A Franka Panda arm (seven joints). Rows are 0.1 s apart.
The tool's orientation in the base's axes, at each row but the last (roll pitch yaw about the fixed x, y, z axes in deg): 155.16 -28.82 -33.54; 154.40 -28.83 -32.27; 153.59 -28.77 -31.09; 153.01 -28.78 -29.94; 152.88 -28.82 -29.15; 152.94 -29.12 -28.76; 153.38 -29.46 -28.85
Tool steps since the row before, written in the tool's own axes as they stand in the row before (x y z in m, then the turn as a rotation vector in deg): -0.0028 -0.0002 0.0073 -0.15 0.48 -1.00; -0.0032 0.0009 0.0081 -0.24 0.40 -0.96; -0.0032 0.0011 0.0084 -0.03 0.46 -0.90; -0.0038 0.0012 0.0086 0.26 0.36 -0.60; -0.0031 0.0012 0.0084 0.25 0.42 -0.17; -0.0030 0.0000 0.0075 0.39 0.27 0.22; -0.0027 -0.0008 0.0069 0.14 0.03 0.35
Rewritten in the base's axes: -0.0009 -0.0028 -0.0072 -0.56 0.36 0.90; -0.0019 -0.0039 -0.0076 -0.57 0.43 0.79; -0.0019 -0.0043 -0.0077 -0.45 0.25 0.87; -0.0024 -0.0044 -0.0081 -0.12 0.01 0.74; -0.0018 -0.0046 -0.0076 -0.10 -0.29 0.42; -0.0011 -0.0033 -0.0073 0.17 -0.48 0.13; -0.0004 -0.0025 -0.0070 0.15 -0.29 -0.19
